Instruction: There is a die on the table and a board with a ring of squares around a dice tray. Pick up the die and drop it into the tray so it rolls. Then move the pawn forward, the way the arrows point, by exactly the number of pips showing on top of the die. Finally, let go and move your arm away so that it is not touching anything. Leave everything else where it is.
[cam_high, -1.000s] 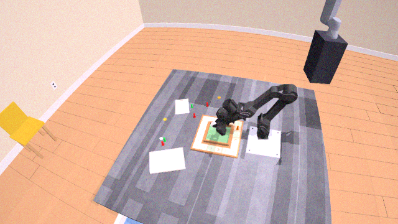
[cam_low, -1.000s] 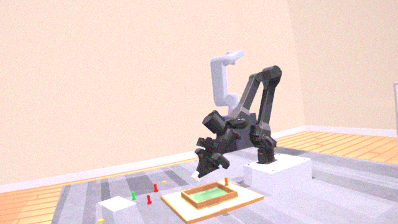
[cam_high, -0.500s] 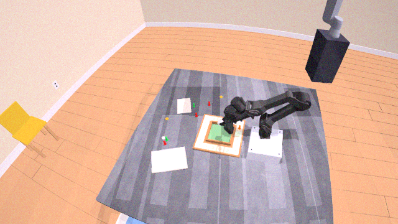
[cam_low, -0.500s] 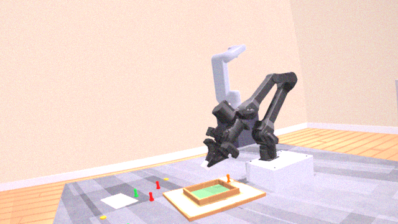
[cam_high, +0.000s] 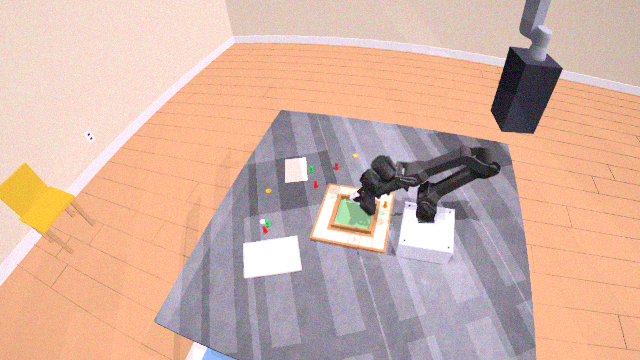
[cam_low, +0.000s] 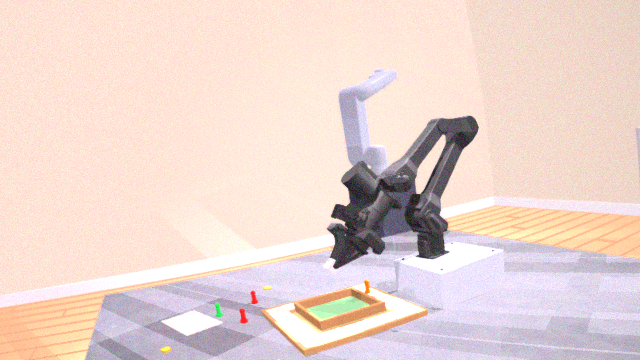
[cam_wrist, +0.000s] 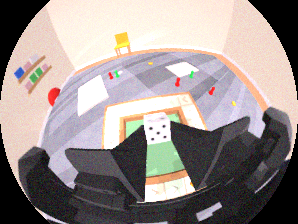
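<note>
My gripper tip is now 10 mm above the white die. Also, from my gripper tip: green dice tray: 110 mm below; orange pawn: 120 mm behind, 90 mm below, 50 mm to the right.
</note>
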